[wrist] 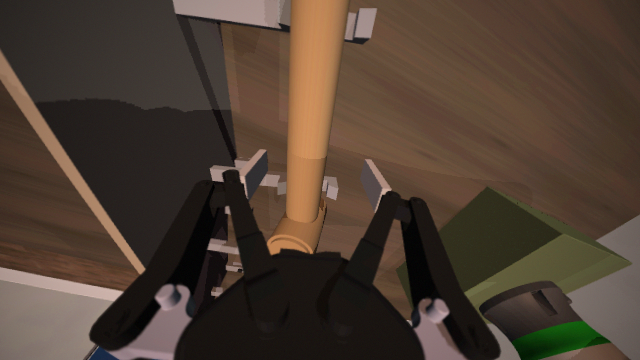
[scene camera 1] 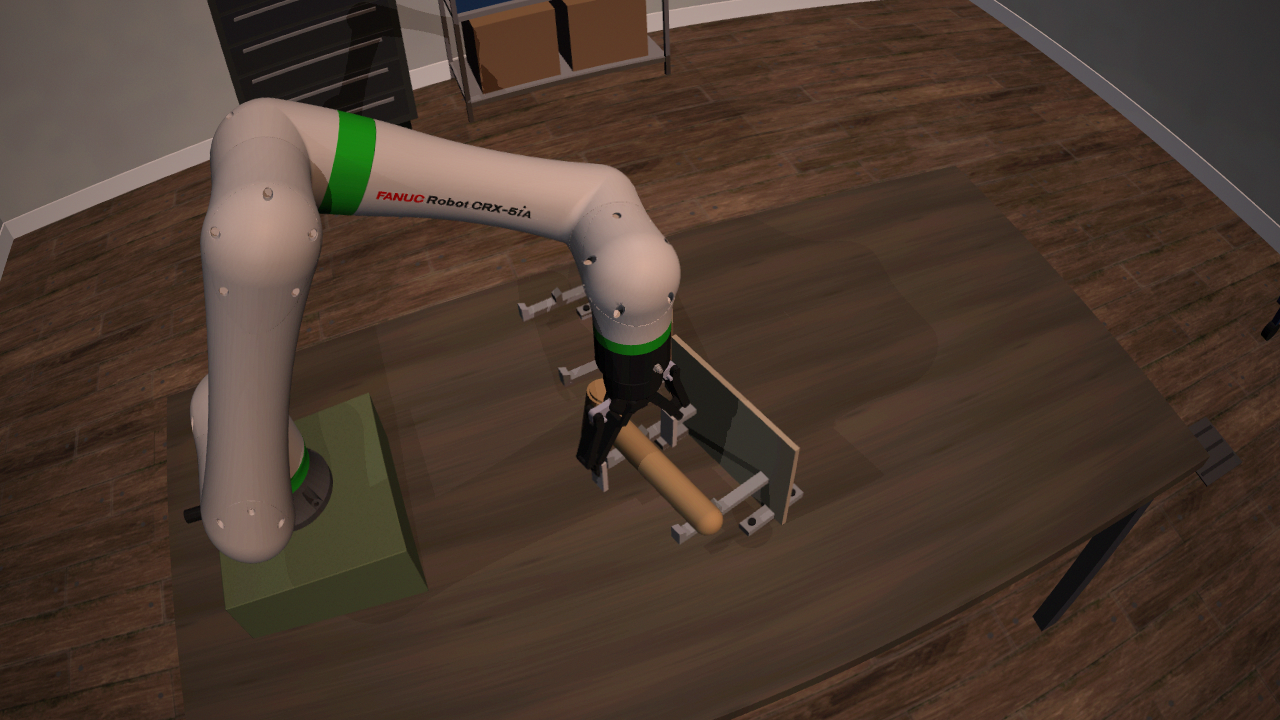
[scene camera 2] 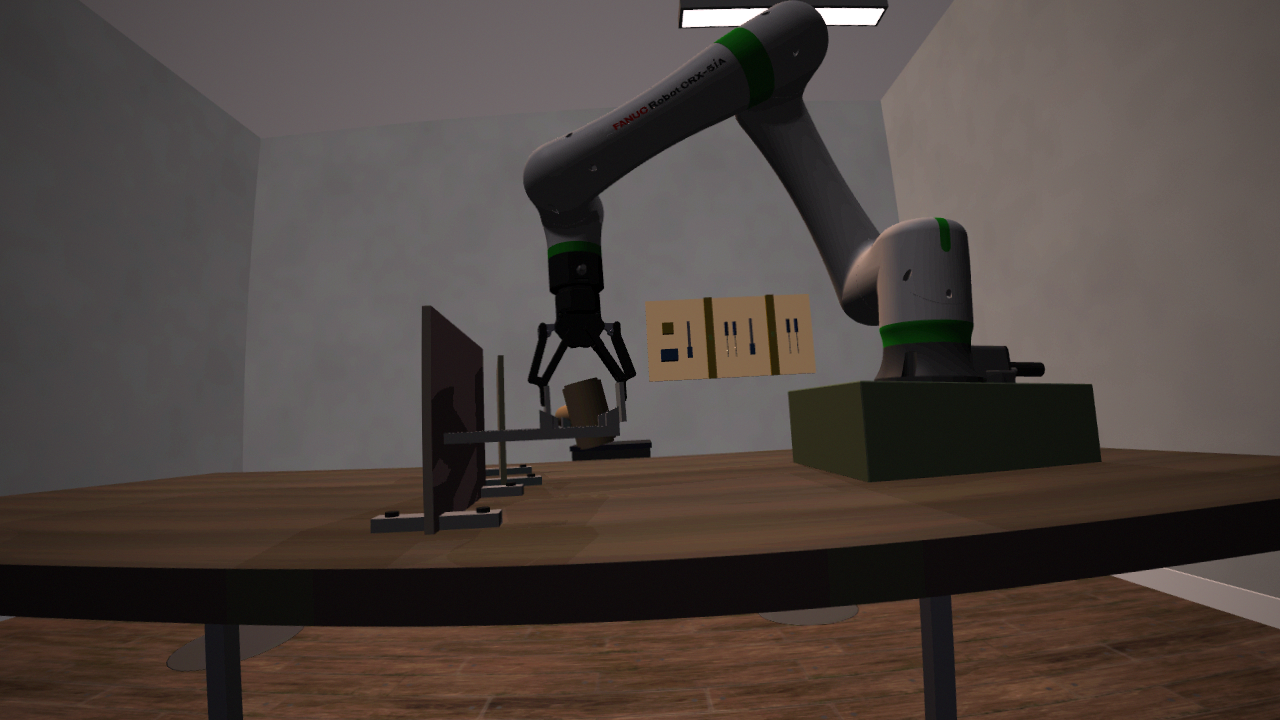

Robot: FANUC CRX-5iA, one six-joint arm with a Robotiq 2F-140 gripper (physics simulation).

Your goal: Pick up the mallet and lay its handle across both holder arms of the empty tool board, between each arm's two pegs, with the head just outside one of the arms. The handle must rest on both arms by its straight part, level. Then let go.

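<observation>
The wooden mallet (scene camera 1: 666, 481) (scene camera 2: 587, 413) (wrist: 316, 95) lies with its handle across both arms of the tool board (scene camera 1: 738, 434) (scene camera 2: 501, 402) (wrist: 145, 145). In the wrist view the handle passes between the pegs of the near arm (wrist: 230, 11) and those of the far arm (wrist: 270, 180). The head (wrist: 295, 239) is just outside the far arm, and the rounded handle end is at the near arm. The handle looks about level; its contact underneath is hidden. My gripper (scene camera 1: 635, 450) (scene camera 2: 582, 404) (wrist: 315, 164) is open, its fingers on either side of the handle near the head, apart from it.
Another board (scene camera 2: 452, 411) stands beyond the mallet's head; its arms (scene camera 1: 538, 306) (scene camera 2: 528, 436) reach out beside my wrist in scene camera 1. The green base block (scene camera 1: 322, 582) (scene camera 2: 993, 429) (wrist: 490, 230) stands on the robot's side of the table (scene camera 1: 537, 608).
</observation>
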